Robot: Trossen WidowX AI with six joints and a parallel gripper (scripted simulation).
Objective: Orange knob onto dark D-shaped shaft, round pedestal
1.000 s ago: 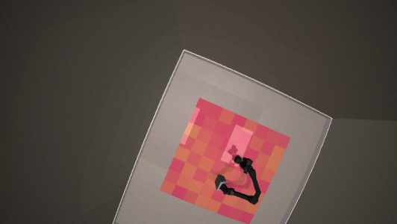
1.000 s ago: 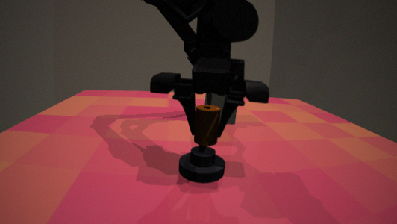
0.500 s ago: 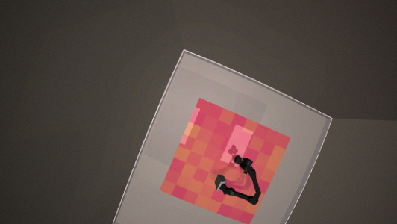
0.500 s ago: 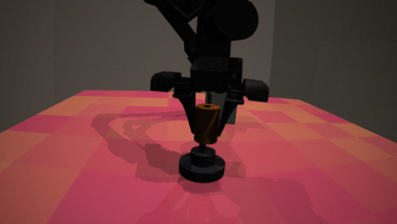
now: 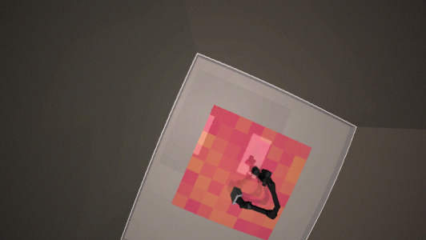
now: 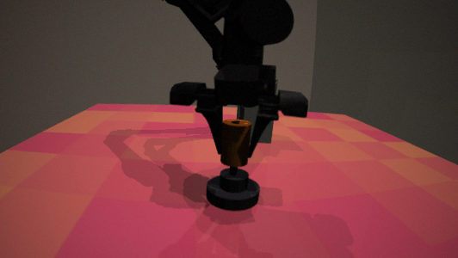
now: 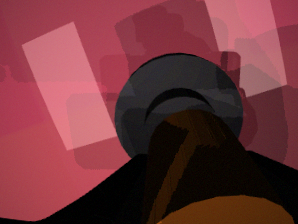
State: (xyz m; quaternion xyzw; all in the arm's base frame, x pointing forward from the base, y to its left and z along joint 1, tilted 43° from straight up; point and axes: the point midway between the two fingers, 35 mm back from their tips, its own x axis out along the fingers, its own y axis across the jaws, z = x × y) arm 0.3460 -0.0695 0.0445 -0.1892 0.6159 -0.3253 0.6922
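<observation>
The orange knob lies 2 cm above my gripper tip. Also, from my gripper tip: dark pedestal: 4 cm below.
</observation>
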